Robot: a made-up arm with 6 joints.
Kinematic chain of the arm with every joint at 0, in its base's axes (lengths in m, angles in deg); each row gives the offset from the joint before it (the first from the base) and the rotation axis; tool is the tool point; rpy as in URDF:
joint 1: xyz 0 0 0.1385 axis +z
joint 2: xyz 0 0 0 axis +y
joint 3: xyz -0.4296 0 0.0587 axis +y
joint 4: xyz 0.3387 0 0.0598 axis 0.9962 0 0.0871
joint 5: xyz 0 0 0 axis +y
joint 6: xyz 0.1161 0 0.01 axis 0.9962 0 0.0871
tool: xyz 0 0 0 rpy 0 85 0
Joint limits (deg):
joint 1: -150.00..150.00
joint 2: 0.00..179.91
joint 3: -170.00..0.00
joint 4: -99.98..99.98
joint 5: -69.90..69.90
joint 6: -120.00..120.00
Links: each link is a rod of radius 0.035 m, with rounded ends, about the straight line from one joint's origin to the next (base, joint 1, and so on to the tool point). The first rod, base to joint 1, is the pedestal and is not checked.
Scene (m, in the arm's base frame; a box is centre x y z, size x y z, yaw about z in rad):
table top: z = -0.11
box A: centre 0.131 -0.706 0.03 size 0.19 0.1 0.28 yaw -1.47
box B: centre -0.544 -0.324 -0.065 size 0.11 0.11 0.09 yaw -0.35
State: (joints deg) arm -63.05 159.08 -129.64 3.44 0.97 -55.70
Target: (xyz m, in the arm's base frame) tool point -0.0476 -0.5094 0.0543
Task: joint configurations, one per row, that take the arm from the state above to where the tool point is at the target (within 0.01 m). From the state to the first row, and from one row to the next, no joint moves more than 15 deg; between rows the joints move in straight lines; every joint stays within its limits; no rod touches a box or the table.
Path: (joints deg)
1: -68.74 147.39 -122.62 3.43 9.76 -65.62
2: -74.44 135.70 -115.59 3.42 18.55 -75.54
3: -80.13 124.00 -108.57 3.40 27.34 -85.46
4: -85.83 112.31 -101.55 3.39 36.13 -95.38
5: -89.00 116.99 -88.37 2.32 32.79 -82.15
6: -92.18 121.66 -75.19 1.24 29.45 -68.93
7: -95.36 126.33 -62.02 0.17 26.12 -55.70

